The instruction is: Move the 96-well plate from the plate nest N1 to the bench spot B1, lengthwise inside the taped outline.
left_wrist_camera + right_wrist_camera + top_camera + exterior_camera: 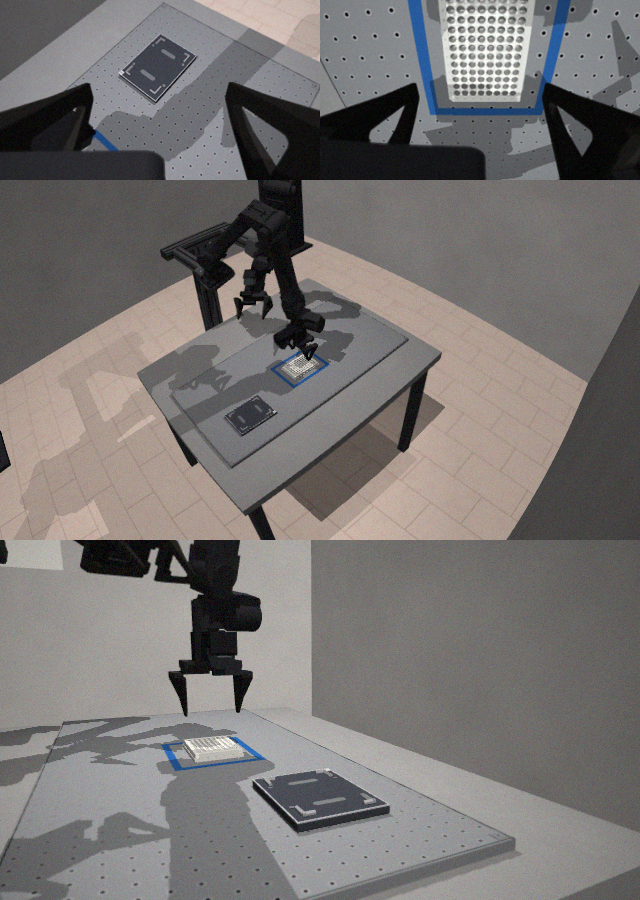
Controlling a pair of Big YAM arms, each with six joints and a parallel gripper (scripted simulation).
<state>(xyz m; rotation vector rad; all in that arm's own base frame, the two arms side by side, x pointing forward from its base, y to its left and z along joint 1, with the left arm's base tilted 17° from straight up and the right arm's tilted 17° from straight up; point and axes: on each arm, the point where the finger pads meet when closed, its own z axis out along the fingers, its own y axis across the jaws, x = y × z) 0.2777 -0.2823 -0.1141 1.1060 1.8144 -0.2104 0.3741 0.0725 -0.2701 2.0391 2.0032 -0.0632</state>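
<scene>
Now: the white 96-well plate 7 cm below my right hand and 1 cm behind it. From my right hand the other things lie so: dark plate nest (32 cm to the right, 7 cm below, 3 cm ahead).
</scene>
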